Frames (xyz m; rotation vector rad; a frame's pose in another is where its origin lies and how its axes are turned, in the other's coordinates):
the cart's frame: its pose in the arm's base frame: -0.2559 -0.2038 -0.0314 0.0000 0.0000 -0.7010
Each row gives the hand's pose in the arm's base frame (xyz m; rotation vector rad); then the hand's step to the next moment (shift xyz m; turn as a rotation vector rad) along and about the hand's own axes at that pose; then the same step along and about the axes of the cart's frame.
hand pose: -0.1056 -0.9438 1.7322 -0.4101 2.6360 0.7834
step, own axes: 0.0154 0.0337 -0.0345 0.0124 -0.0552 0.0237
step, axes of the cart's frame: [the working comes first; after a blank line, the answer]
step, axes of the arm's base frame: -0.0350 0.0048 0.0362 0.0154 -0.0330 -0.0493

-0.0299 -0.0189 0.0362 0.0331 -0.0153 -0.0493
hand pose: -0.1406 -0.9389 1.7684 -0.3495 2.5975 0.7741
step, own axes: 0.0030 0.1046 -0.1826 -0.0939 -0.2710 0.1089
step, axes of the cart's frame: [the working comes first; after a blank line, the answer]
step, axes of the arm's base frame: -0.0951 -0.0187 0.1868 0.2105 -0.1477 -0.1673

-0.0606 -0.0756 0.1868 0.2561 0.0229 -0.1673
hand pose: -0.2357 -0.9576 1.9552 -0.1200 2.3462 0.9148
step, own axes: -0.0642 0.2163 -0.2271 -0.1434 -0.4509 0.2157
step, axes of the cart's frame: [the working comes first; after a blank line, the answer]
step, axes of the arm's base frame: -0.1268 0.0100 0.2938 0.3574 -0.2220 -0.3056

-0.1034 -0.0741 0.2938 0.4163 0.0608 -0.3056
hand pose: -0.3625 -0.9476 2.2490 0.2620 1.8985 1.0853
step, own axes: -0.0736 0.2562 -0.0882 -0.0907 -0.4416 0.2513
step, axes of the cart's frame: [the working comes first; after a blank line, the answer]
step, axes of the arm's base frame: -0.0879 0.0591 0.2600 0.3534 -0.1663 -0.3374

-0.1053 -0.0115 0.2600 0.3773 0.1008 -0.3374
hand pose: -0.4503 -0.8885 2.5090 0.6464 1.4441 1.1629
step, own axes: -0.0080 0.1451 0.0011 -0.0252 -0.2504 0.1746
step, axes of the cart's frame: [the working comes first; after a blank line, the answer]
step, axes of the arm's base frame: -0.0279 0.0463 0.1349 0.2247 -0.0616 -0.1988

-0.0512 0.0173 0.1349 0.2115 0.0979 -0.1988
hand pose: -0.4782 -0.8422 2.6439 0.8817 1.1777 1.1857
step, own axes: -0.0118 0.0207 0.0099 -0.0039 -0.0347 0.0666
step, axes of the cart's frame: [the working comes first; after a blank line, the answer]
step, axes of the arm's base frame: 0.0056 -0.0068 0.0243 0.0726 -0.0059 -0.0188

0.0086 -0.0016 0.0243 0.0593 0.0423 -0.0188
